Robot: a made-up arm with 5 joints. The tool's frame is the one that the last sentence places. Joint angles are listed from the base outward.
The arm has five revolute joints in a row. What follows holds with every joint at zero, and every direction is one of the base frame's. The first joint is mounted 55 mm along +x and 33 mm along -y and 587 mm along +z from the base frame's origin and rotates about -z. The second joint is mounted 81 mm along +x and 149 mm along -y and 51 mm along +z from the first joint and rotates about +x. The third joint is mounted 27 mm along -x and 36 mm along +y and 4 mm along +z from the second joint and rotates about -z. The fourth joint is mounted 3 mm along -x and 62 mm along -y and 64 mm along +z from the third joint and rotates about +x. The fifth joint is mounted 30 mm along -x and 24 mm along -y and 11 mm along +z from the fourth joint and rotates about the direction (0.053, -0.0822, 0.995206). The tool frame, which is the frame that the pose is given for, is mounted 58 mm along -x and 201 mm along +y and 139 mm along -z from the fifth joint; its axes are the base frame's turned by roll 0.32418, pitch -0.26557 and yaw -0.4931 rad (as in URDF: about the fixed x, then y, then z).
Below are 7 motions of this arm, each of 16 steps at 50 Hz.
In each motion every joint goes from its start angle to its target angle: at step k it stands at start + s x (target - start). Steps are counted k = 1, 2, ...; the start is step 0. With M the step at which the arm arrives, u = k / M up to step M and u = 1 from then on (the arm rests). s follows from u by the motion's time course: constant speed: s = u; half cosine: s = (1 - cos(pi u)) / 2; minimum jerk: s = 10 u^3 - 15 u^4 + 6 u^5.
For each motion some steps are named. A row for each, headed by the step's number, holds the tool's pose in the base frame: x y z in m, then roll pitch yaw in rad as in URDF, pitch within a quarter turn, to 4 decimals.
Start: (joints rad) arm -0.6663 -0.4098 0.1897 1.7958 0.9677
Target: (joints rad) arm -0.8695 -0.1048 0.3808 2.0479 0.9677
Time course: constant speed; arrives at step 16
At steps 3, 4, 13, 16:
3: -0.0825 -0.1091 0.7373 2.0659 -0.5248 0.1336
4: -0.0807 -0.1105 0.7420 2.1036 -0.5120 0.1175
13: -0.0591 -0.1264 0.7843 2.4077 -0.3600 0.0071
16: -0.0497 -0.1328 0.7979 2.4950 -0.2975 -0.0163

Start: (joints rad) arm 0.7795 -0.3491 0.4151 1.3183 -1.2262
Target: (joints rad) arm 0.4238 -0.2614 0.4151 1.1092 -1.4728
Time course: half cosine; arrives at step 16
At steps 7, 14, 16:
7: 0.2022 -0.1952 0.7067 0.1422 0.6673 -2.7622
14: 0.2283 -0.1883 0.6733 0.0025 0.5676 -2.7336
16: 0.2299 -0.1876 0.6710 -0.0057 0.5602 -2.7308

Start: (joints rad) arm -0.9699 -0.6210 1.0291 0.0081 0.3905
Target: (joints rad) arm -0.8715 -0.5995 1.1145 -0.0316 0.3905
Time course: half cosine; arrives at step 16
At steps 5, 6, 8, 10, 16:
5: 0.0880 -0.0010 0.4657 0.0033 -0.8349 -0.0171
6: 0.0889 -0.0005 0.4656 0.0056 -0.8358 -0.0351
8: 0.0909 0.0003 0.4655 0.0109 -0.8376 -0.0751
10: 0.0930 0.0011 0.4654 0.0162 -0.8392 -0.1151
16: 0.0964 0.0022 0.4653 0.0247 -0.8413 -0.1797

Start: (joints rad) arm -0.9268 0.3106 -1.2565 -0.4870 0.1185
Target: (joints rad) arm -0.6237 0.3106 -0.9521 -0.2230 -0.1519
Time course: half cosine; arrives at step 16
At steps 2, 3, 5, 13, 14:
2: 0.1814 -0.1439 0.5023 0.0551 -0.6744 1.8311
3: 0.1748 -0.1461 0.5042 0.0784 -0.6704 1.7811
5: 0.1551 -0.1508 0.5104 0.1459 -0.6549 1.6330
13: 0.0691 -0.1376 0.5500 0.4196 -0.5058 0.9364
14: 0.0647 -0.1349 0.5530 0.4334 -0.4925 0.8932

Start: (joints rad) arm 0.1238 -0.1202 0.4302 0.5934 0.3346
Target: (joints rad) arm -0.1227 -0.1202 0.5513 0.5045 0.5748
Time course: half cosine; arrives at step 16
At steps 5, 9, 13, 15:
5: 0.0283 0.0440 0.6506 0.8403 -0.2587 -0.7600
9: 0.0129 0.0405 0.6383 0.8196 -0.3142 -0.6308
13: 0.0002 0.0352 0.6279 0.7975 -0.3579 -0.5181
15: -0.0027 0.0337 0.6255 0.7917 -0.3676 -0.4912

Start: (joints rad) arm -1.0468 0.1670 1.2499 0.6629 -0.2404
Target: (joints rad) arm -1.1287 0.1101 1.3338 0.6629 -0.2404
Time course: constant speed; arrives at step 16
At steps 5, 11, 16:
5: 0.1807 0.1225 0.7344 0.7219 0.3306 -0.9634
11: 0.1793 0.1276 0.7314 0.7282 0.3097 -0.9619
16: 0.1781 0.1318 0.7290 0.7344 0.2926 -0.9605

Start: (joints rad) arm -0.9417 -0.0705 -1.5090 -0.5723 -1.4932
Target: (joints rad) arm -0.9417 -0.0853 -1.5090 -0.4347 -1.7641
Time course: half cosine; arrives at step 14
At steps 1, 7, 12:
1: 0.1361 0.1075 0.5385 0.3932 -0.8493 0.4087
7: 0.1389 0.1212 0.5445 0.4192 -0.7795 0.2674
12: 0.1447 0.1331 0.5485 0.4233 -0.7187 0.1480

